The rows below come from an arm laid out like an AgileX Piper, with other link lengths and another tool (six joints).
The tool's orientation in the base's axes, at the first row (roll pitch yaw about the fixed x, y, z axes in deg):
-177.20, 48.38, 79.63
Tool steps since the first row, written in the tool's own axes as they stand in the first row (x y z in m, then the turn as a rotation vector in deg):
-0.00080, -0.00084, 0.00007, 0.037, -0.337, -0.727
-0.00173, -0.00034, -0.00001, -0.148, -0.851, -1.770
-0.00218, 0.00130, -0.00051, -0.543, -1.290, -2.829
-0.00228, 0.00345, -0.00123, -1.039, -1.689, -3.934
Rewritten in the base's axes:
-0.00093, -0.00039, 0.00058, -0.192, 0.624, 0.466
-0.00054, -0.00105, 0.00131, -0.525, 1.371, 1.312
0.00110, -0.00133, 0.00193, -0.808, 1.976, 2.325
0.00332, -0.00134, 0.00241, -1.055, 2.540, 3.441

